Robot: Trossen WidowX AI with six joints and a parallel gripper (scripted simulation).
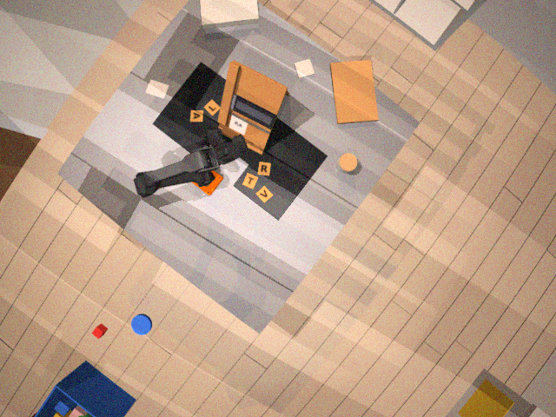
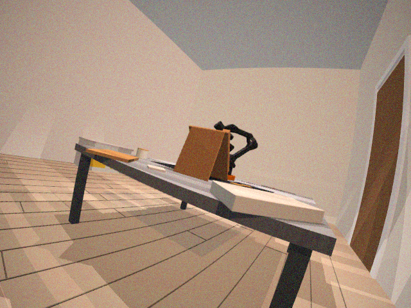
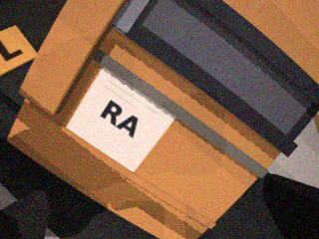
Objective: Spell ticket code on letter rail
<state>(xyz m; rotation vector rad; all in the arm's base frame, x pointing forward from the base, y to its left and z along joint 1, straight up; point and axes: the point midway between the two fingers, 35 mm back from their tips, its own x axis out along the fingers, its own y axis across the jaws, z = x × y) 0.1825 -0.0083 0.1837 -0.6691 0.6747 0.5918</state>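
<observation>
Now: the orange tile 1 cm ahead of my gripper tip, 17 cm to the right of it and 19 cm below it. From my gripper tip the other things lie so: white ticket: 7 cm ahead, 5 cm to the left, 12 cm below; white card: 5 cm behind, 49 cm to the left, 19 cm below; black mat: 2 cm to the left, 19 cm below.
</observation>
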